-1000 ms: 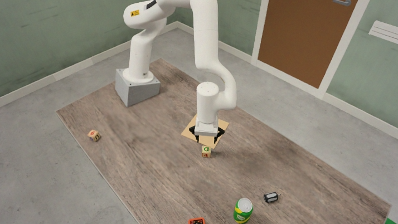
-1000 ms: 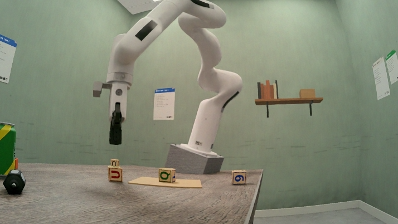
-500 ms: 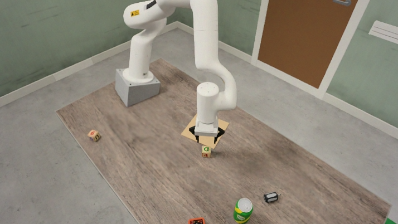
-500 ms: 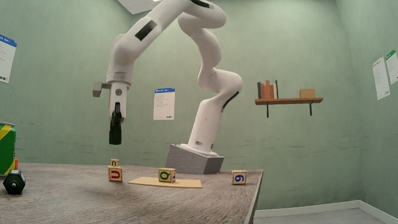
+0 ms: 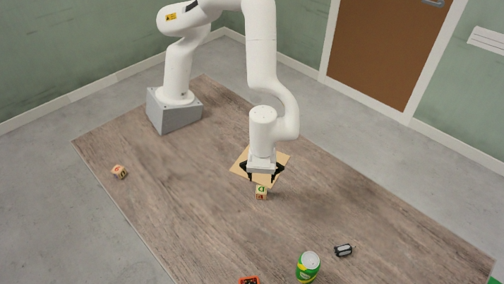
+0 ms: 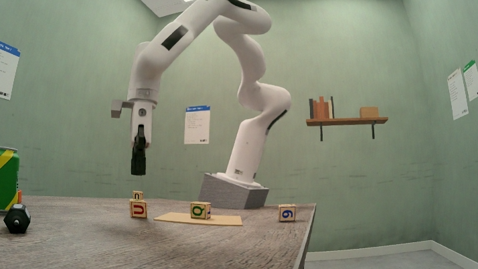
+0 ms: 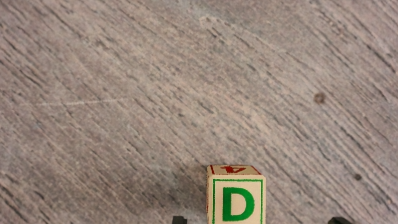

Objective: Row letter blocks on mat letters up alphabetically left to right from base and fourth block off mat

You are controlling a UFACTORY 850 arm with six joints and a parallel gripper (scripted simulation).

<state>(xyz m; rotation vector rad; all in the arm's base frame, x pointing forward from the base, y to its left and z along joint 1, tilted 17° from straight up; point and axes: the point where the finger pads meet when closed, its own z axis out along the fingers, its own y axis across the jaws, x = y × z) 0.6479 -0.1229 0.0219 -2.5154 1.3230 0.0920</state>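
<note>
Right now the D block is 100 mm below my hand. Also, from my hand: tan mat 110 mm behind, 120 mm to the left, 110 mm below; then black object 370 mm ahead, 10 mm to the left, 100 mm below; then green can 310 mm ahead, 150 mm to the right, 50 mm below.
</note>
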